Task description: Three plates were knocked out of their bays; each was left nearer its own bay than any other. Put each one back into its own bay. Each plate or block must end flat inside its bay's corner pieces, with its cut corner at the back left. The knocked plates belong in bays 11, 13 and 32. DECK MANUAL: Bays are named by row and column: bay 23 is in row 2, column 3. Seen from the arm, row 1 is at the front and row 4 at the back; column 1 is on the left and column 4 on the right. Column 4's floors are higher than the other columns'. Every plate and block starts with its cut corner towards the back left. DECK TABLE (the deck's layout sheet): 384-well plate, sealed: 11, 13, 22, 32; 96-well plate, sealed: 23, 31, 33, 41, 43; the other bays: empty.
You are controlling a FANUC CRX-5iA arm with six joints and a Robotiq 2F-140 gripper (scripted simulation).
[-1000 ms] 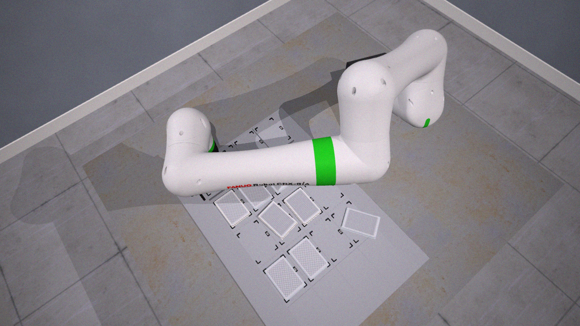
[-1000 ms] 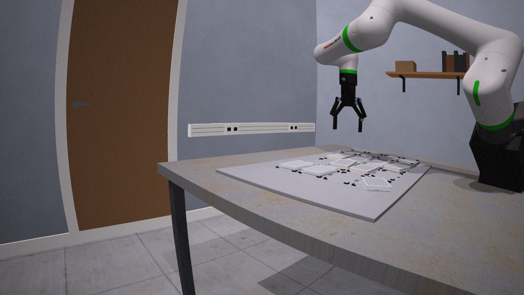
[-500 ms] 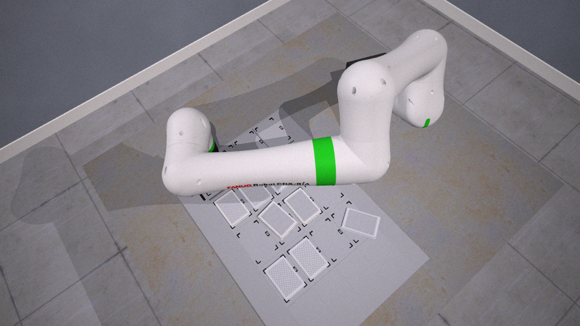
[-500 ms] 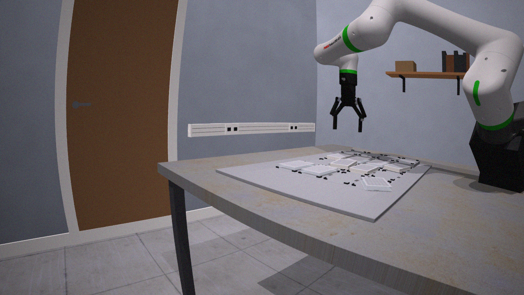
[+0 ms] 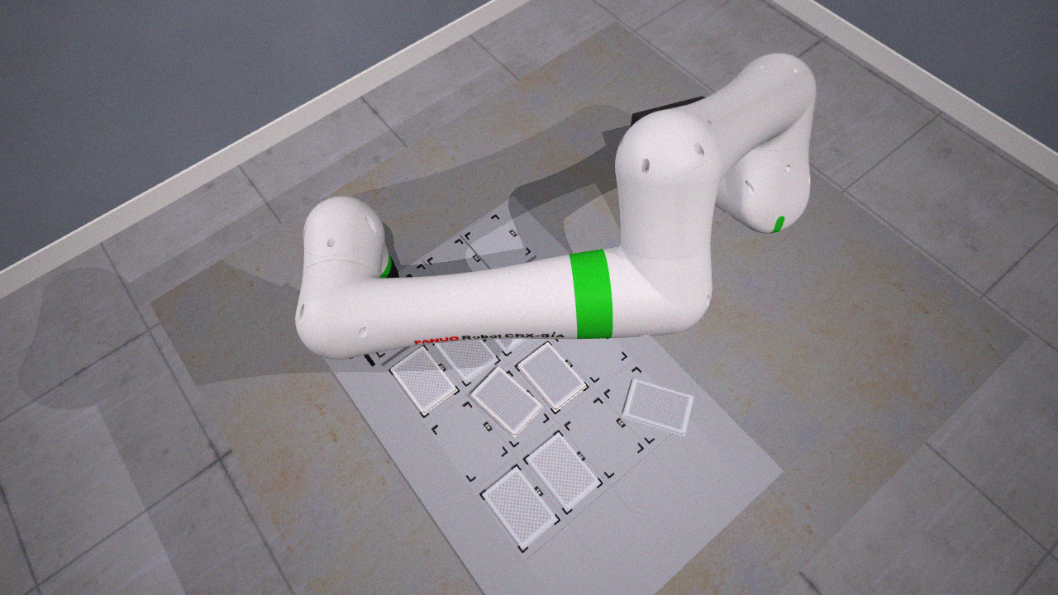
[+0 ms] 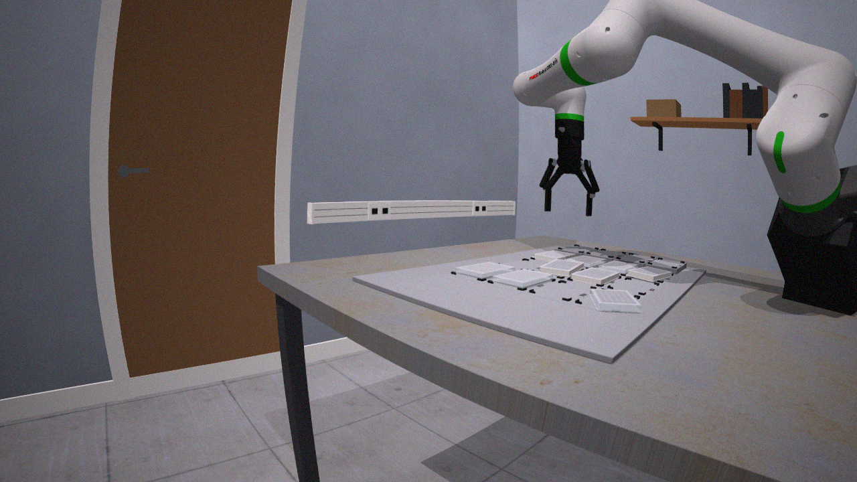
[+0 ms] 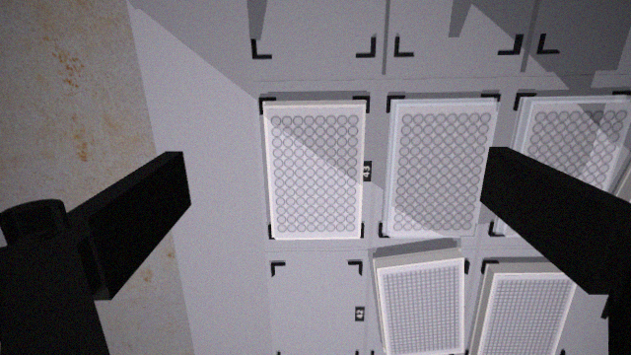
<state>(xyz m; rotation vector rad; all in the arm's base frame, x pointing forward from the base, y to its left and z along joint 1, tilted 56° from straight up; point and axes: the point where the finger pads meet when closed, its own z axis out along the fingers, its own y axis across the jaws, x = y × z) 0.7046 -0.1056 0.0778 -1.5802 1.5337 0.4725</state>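
Now: hand 31 cm past the plate, 13 cm above it and 1 cm to the right of it.
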